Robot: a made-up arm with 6 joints.
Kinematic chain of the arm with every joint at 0, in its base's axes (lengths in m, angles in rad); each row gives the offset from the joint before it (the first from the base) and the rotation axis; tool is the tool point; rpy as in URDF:
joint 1: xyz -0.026 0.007 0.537 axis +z
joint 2: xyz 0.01 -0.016 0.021 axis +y
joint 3: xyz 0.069 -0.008 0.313 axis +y
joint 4: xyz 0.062 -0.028 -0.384 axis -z
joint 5: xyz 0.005 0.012 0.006 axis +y
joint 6: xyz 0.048 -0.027 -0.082 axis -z
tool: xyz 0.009 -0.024 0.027 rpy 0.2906 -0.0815 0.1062
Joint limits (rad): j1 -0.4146..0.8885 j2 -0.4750..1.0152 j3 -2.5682..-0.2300 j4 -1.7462..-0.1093 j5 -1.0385..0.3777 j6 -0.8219..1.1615
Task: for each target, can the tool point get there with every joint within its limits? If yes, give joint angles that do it. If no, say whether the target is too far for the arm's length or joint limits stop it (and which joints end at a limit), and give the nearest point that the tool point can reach.
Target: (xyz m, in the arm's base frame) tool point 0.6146 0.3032 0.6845
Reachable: yes | joints 0.4504 0.8876 -2.0654 -0.9489 -0.7542 0.3368
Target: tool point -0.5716 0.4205 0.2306
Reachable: no: joint limits stop it (at a limit: joint 1, joint 2, joint 3, joint 4, joint 6) | nearest point -0.0095 0.0970 0.3332 | short by 0.657 m
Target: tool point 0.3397 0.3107 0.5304
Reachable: yes | joints 0.7380 0.3497 -0.7783 -0.8552 -0.6574 0.3932
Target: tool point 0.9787 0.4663 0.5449
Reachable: no: too far | nearest point 0.6836 0.3314 0.5939 | short by 0.328 m
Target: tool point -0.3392 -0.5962 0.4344
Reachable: no: joint limits stop it (at a limit: joint 1, joint 2, joint 3, joint 4, joint 5) | nearest point -0.0066 -0.0980 0.2899 | short by 0.616 m
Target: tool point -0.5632 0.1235 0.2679
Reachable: no: joint limits stop it (at a limit: joint 1, joint 2, joint 3, joint 4, joint 6) | nearest point -0.0124 0.0805 0.3164 | short by 0.555 m
